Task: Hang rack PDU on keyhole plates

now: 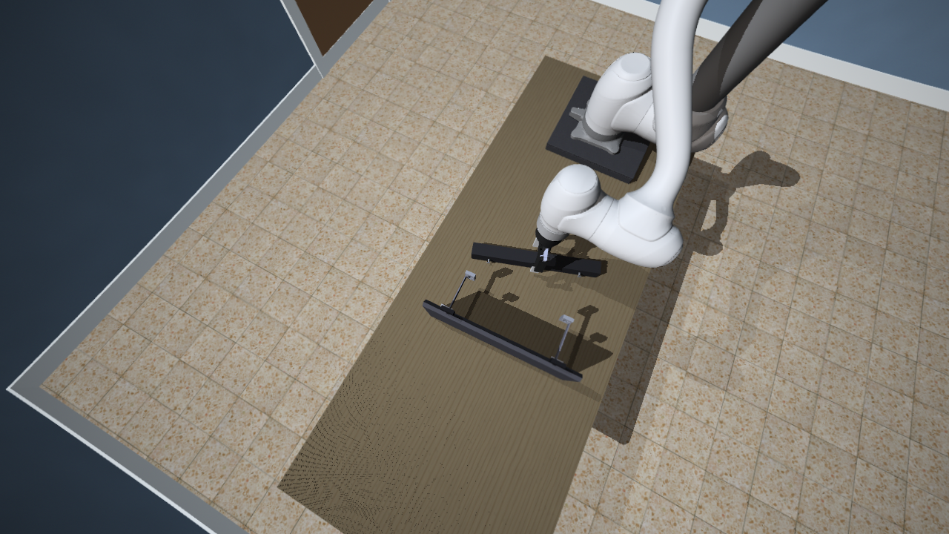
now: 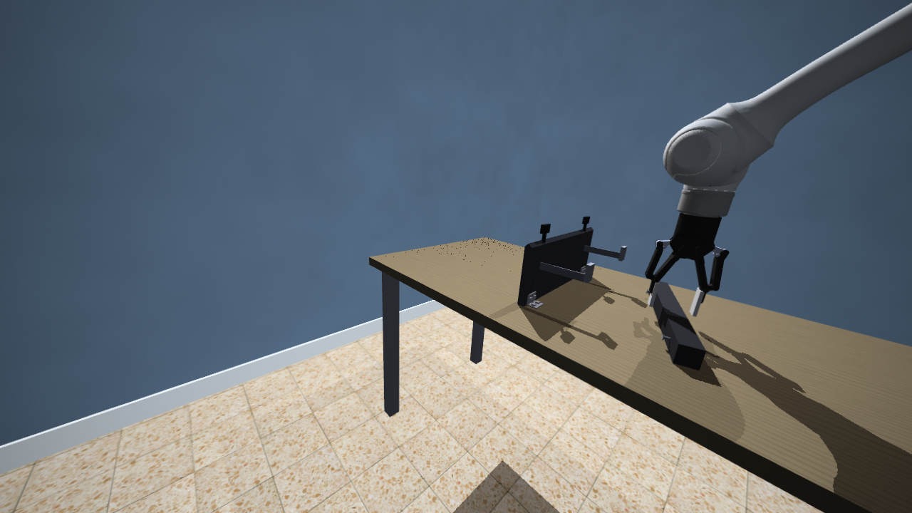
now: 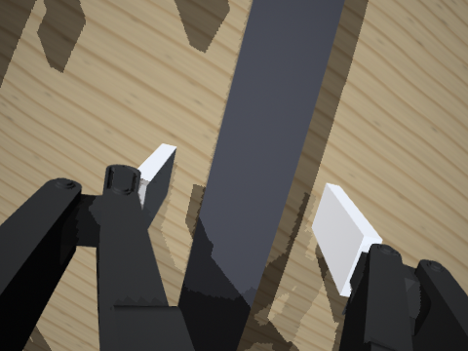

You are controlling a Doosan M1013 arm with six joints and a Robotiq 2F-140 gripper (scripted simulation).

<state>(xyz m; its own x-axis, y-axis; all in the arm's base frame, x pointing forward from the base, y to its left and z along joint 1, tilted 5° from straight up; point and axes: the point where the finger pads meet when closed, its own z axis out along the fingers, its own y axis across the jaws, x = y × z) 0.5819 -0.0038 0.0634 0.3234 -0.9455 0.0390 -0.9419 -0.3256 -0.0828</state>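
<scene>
My gripper is now 4 cm above the rack PDU and 2 cm short of it. Round my hand: upright panel 30 cm ahead, 2 cm above, 1 cm to the left.
</scene>
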